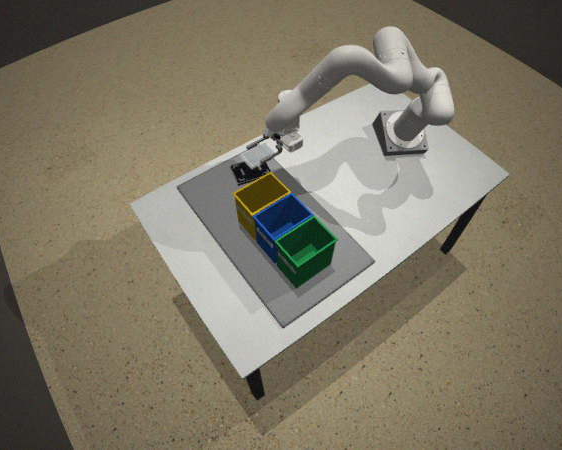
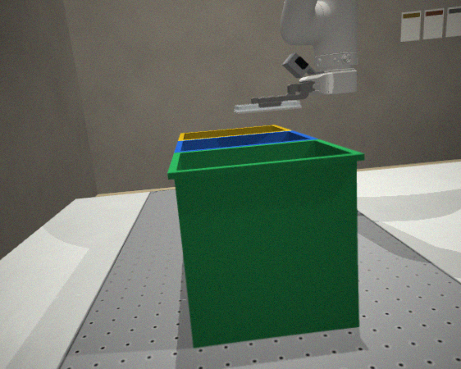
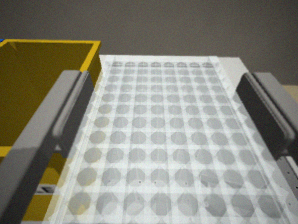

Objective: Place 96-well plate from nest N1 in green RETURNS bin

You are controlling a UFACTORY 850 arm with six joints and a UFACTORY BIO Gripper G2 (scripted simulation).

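My gripper is now 1 cm past the green bin, 42 cm to the right of it and 13 cm above it. The rest, counted from my hand: yellow bin: 5 cm ahead, 16 cm to the left, 13 cm below; clear 96-well plate: 1 cm below; black plate nest N1: 11 cm to the right, 22 cm below.
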